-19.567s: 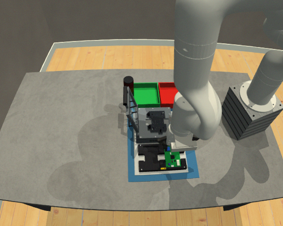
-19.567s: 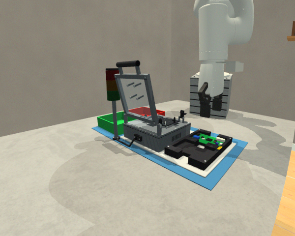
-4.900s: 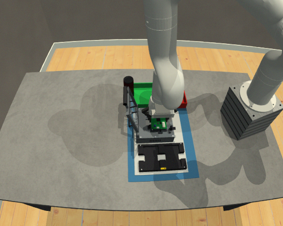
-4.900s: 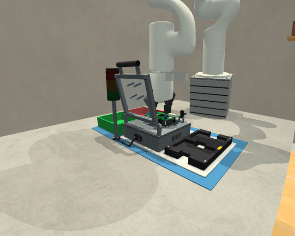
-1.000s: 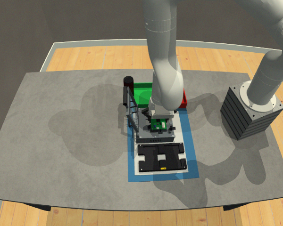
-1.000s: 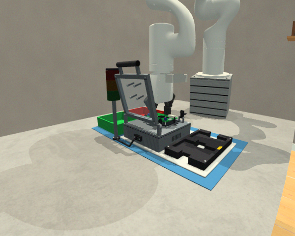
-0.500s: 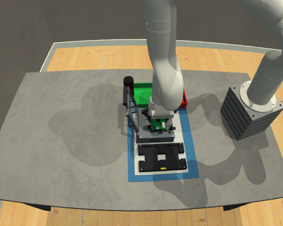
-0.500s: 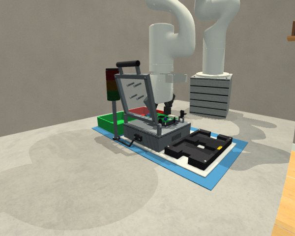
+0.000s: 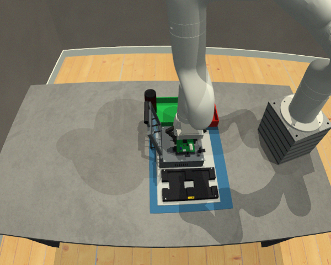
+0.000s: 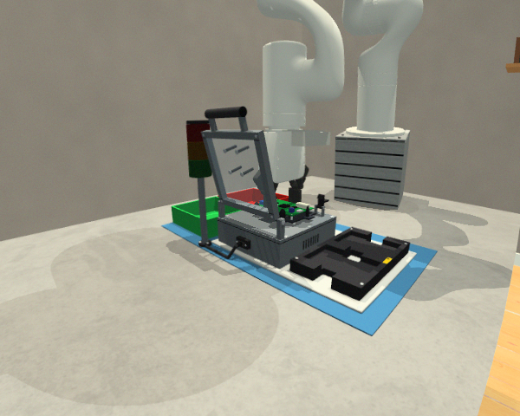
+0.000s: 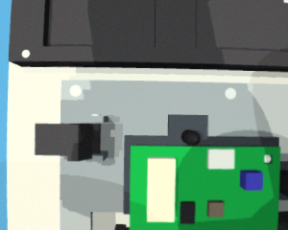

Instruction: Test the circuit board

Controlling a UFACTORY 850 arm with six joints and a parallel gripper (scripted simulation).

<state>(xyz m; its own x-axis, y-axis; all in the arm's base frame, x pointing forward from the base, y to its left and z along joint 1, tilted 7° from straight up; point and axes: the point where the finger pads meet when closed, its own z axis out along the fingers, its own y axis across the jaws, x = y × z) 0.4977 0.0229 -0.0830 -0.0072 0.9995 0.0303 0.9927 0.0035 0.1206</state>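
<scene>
The green circuit board lies right at my hand. Round my hand: tester bed: 10 mm to the left, 10 mm below, 10 mm ahead; then tester lid: 120 mm ahead, 100 mm above; then black latch block: 60 mm to the left, 60 mm behind.
</scene>
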